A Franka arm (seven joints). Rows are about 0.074 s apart.
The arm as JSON. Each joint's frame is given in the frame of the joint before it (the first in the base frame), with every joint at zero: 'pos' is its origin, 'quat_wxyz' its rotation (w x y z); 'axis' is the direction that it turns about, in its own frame. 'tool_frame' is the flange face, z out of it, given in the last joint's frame.
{
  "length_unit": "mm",
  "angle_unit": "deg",
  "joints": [
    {
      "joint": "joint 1",
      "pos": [
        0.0,
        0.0,
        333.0
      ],
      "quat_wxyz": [
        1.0,
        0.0,
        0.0,
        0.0
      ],
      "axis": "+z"
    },
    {
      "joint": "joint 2",
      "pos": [
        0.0,
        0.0,
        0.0
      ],
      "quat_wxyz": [
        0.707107,
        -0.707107,
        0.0,
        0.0
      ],
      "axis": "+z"
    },
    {
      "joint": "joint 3",
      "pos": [
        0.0,
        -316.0,
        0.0
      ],
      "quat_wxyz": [
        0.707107,
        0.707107,
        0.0,
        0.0
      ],
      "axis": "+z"
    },
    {
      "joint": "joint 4",
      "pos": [
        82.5,
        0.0,
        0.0
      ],
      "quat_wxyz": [
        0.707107,
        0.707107,
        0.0,
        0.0
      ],
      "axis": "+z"
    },
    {
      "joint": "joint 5",
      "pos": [
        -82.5,
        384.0,
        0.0
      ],
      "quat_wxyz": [
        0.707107,
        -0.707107,
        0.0,
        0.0
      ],
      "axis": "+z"
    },
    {
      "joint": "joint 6",
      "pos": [
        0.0,
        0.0,
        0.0
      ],
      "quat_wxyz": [
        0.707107,
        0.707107,
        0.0,
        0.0
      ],
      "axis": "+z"
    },
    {
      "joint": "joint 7",
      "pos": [
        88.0,
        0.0,
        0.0
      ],
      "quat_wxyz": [
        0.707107,
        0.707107,
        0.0,
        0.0
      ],
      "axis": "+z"
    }
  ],
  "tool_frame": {
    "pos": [
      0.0,
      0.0,
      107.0
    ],
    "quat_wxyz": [
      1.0,
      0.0,
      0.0,
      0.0
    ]
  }
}
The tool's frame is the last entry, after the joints.
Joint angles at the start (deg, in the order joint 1, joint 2, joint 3, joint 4, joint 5, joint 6, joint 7):
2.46, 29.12, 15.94, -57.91, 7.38, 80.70, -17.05
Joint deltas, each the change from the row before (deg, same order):
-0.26, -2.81, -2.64, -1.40, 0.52, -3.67, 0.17
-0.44, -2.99, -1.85, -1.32, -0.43, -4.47, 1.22
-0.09, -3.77, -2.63, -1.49, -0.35, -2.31, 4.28
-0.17, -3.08, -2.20, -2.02, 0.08, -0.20, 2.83
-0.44, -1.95, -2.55, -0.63, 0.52, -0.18, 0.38
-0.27, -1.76, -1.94, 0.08, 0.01, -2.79, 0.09
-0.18, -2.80, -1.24, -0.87, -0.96, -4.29, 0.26
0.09, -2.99, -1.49, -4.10, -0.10, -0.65, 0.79
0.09, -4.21, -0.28, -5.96, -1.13, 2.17, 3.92
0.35, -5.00, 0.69, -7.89, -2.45, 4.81, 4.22
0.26, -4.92, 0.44, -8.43, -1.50, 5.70, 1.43
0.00, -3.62, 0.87, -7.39, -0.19, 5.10, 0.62
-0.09, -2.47, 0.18, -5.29, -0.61, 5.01, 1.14
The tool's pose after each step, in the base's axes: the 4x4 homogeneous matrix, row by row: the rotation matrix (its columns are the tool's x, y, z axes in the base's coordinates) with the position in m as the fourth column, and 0 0 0 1 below. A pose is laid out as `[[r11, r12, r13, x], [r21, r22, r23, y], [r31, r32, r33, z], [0, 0, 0, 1]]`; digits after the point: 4 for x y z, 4 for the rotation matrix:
[[0.8358, 0.5142, -0.1924, 0.6409], [0.5459, -0.8156, 0.1920, 0.1532], [-0.0582, -0.2655, -0.9623, 0.5810], [0, 0, 0, 1]]
[[0.8522, 0.4701, -0.2295, 0.6234], [0.5089, -0.8468, 0.1548, 0.1317], [-0.1216, -0.2487, -0.9609, 0.5970], [0, 0, 0, 1]]
[[0.9006, 0.3740, -0.2213, 0.6058], [0.4073, -0.9040, 0.1300, 0.1081], [-0.1514, -0.2073, -0.9665, 0.6219], [0, 0, 0, 1]]
[[0.9333, 0.2974, -0.2014, 0.5938], [0.3254, -0.9375, 0.1233, 0.0883], [-0.1522, -0.1806, -0.9717, 0.6379], [0, 0, 0, 1]]
[[0.9523, 0.2490, -0.1765, 0.5867], [0.2731, -0.9534, 0.1286, 0.0633], [-0.1363, -0.1707, -0.9759, 0.6525], [0, 0, 0, 1]]
[[0.9582, 0.2155, -0.1880, 0.5727], [0.2407, -0.9628, 0.1226, 0.0438], [-0.1546, -0.1628, -0.9745, 0.6672], [0, 0, 0, 1]]
[[0.9563, 0.1871, -0.2246, 0.5485], [0.2139, -0.9715, 0.1017, 0.0293], [-0.1992, -0.1453, -0.9691, 0.6831], [0, 0, 0, 1]]
[[0.9566, 0.1468, -0.2518, 0.5329], [0.1769, -0.9790, 0.1010, 0.0172], [-0.2317, -0.1412, -0.9625, 0.6810], [0, 0, 0, 1]]
[[0.9673, 0.0705, -0.2438, 0.5164], [0.0941, -0.9918, 0.0867, 0.0124], [-0.2357, -0.1068, -0.9659, 0.6782], [0, 0, 0, 1]]
[[0.9774, 0.0058, -0.2115, 0.5004], [0.0161, -0.9988, 0.0470, 0.0153], [-0.2110, -0.0493, -0.9763, 0.6689], [0, 0, 0, 1]]
[[0.9847, -0.0124, -0.1737, 0.4852], [-0.0088, -0.9997, 0.0213, 0.0176], [-0.1739, -0.0194, -0.9846, 0.6534], [0, 0, 0, 1]]
[[0.9885, -0.0103, -0.1508, 0.4741], [-0.0083, -0.9999, 0.0139, 0.0247], [-0.1510, -0.0125, -0.9885, 0.6321], [0, 0, 0, 1]]
[[0.9932, -0.0300, -0.1125, 0.4686], [-0.0297, -0.9996, 0.0035, 0.0241], [-0.1125, -0.0001, -0.9936, 0.6166], [0, 0, 0, 1]]

